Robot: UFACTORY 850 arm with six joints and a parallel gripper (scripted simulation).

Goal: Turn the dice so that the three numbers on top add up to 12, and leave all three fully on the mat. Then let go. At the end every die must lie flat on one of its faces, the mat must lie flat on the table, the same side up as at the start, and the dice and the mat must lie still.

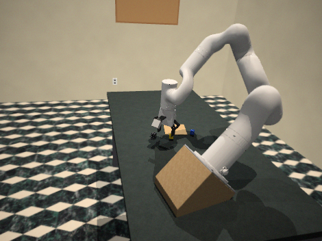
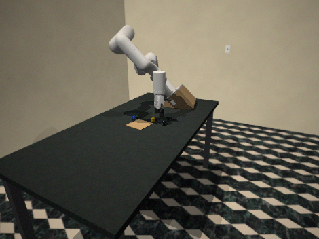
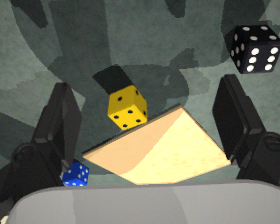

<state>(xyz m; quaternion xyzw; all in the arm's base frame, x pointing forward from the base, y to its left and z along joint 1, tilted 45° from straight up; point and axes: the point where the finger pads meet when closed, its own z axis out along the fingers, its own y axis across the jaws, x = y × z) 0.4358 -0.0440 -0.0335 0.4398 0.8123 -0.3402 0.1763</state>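
My gripper is now 60 mm short of the black die, 50 mm to the right of it and 40 mm above it. The rest, counted from my hand: tan mat (120 mm to the right, 100 mm ahead, 50 mm below); then blue die (200 mm to the right, 40 mm below, 10 mm ahead); then yellow die (50 mm to the right, 40 mm below, 10 mm ahead).
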